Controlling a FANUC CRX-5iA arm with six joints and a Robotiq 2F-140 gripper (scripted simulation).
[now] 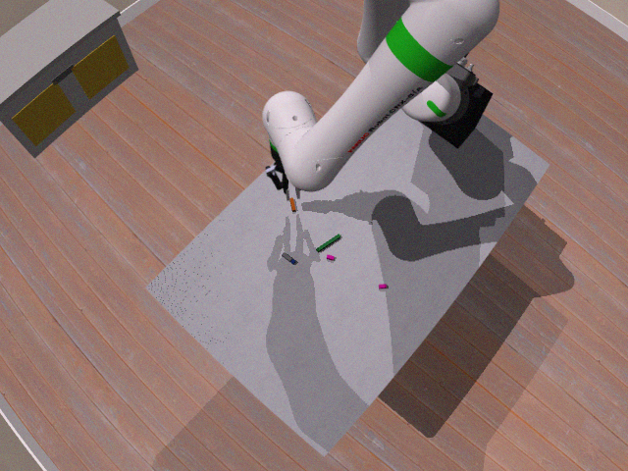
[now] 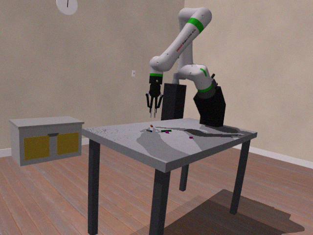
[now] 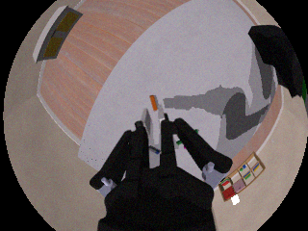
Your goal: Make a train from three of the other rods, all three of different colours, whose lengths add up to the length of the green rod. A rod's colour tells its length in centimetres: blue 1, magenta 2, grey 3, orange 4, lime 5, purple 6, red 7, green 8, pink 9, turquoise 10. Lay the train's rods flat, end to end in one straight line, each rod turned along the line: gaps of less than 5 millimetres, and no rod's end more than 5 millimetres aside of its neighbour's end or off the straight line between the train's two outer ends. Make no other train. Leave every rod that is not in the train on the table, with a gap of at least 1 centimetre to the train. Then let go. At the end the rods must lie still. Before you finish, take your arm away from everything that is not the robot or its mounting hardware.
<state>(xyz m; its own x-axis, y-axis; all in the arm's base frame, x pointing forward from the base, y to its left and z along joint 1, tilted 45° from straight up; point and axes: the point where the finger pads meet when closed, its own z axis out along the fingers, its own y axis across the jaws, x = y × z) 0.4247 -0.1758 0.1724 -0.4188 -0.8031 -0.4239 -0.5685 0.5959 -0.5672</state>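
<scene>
My gripper is now 100 mm above the orange rod. From my hand the other things lie so: small blue rod: 130 mm ahead, 120 mm to the left, 100 mm below; then grey rod: 130 mm ahead, 100 mm to the left, 100 mm below; then green rod: 20 mm ahead, 160 mm to the left, 100 mm below.
</scene>
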